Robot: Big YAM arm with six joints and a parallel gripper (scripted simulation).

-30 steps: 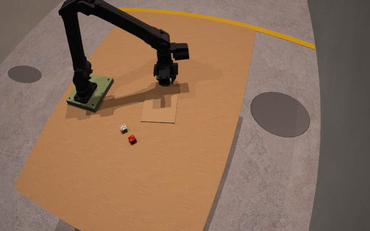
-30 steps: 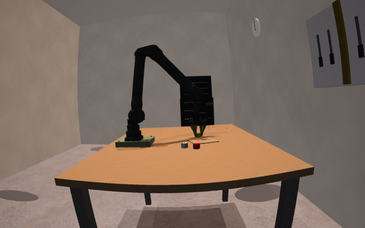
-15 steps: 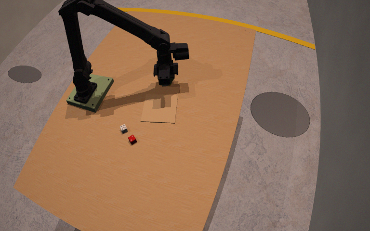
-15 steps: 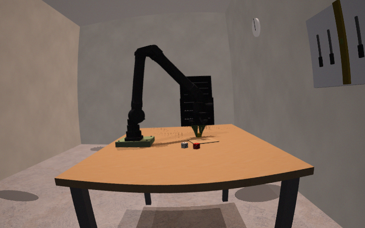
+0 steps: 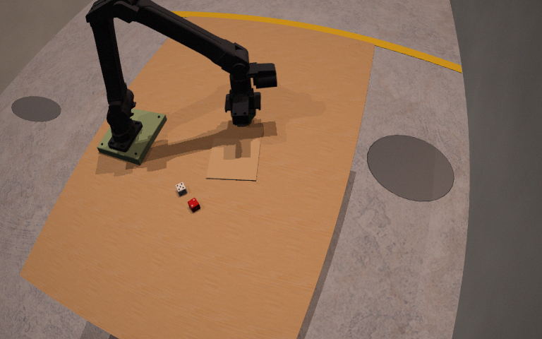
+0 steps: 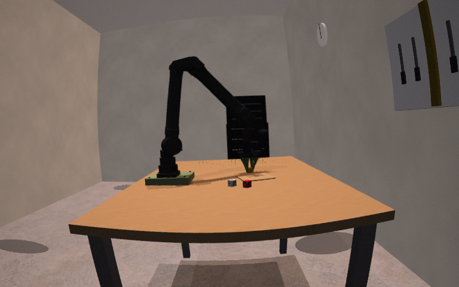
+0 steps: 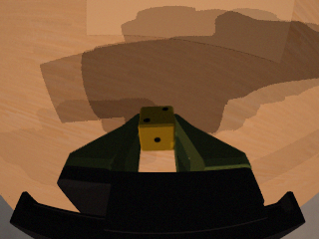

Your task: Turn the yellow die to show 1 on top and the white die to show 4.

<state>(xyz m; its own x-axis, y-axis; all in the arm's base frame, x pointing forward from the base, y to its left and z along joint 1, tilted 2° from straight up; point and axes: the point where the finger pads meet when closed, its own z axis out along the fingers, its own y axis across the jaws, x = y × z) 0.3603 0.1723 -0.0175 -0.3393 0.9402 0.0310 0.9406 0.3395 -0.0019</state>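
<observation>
Now: the tan mat 2 cm ahead of my hand, 13 cm to the right of it and 1 cm below it. Also, from my hand: yellow die: right at my hand; red die: 3 cm behind, 31 cm to the right; white die: 8 cm behind, 28 cm to the right.
</observation>
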